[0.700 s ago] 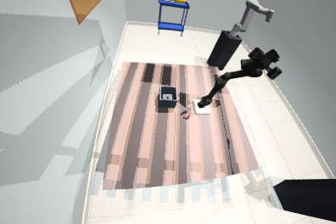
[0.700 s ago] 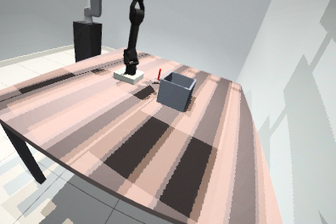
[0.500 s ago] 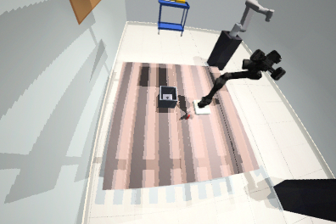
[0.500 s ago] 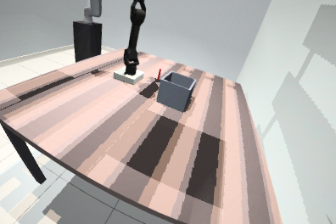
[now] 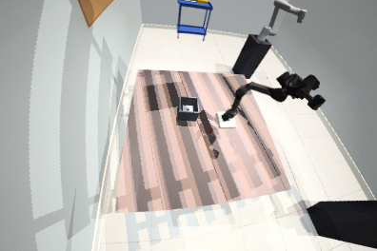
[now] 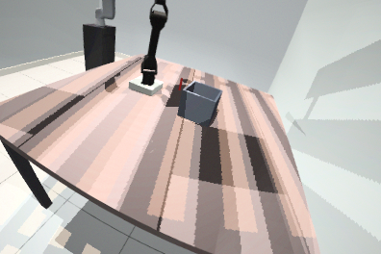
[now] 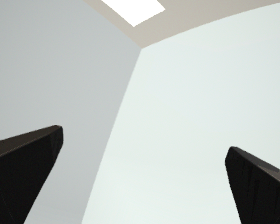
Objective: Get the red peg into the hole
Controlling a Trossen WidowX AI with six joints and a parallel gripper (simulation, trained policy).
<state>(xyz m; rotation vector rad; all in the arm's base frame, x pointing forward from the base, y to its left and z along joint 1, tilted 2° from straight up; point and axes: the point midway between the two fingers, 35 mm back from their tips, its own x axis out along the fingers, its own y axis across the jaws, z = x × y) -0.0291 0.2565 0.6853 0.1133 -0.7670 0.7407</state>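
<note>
Right now my gripper tip is 70 cm above the red peg, 19 cm to the left of it and 17 cm short of it. Round my gripper tip: pale plate (69 cm below, 41 cm to the right, 33 cm ahead).
</note>
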